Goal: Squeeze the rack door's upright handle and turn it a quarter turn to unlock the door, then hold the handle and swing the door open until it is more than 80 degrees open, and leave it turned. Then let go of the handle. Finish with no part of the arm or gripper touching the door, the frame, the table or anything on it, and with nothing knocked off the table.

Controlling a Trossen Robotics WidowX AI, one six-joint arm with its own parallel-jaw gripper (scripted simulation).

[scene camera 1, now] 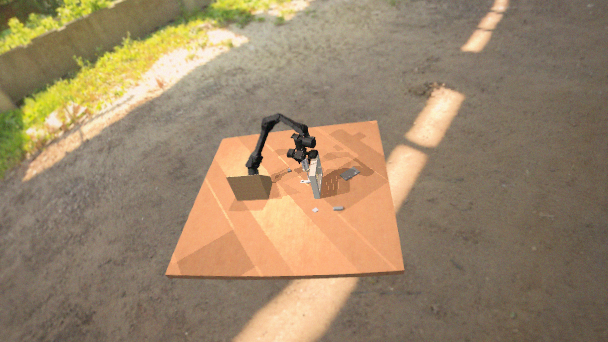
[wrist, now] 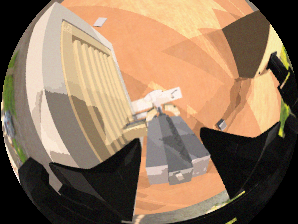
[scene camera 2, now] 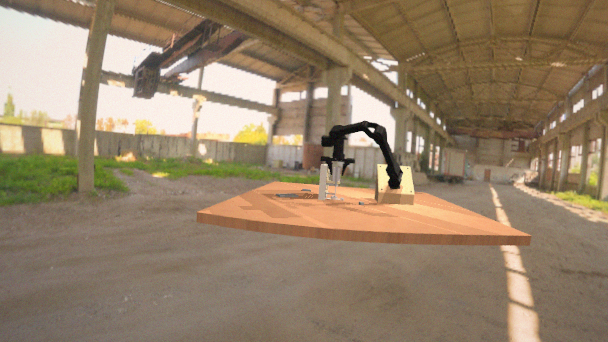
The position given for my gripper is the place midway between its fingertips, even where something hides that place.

Note:
In view: my gripper (wrist: 171, 137) and a rack frame (wrist: 49, 104).

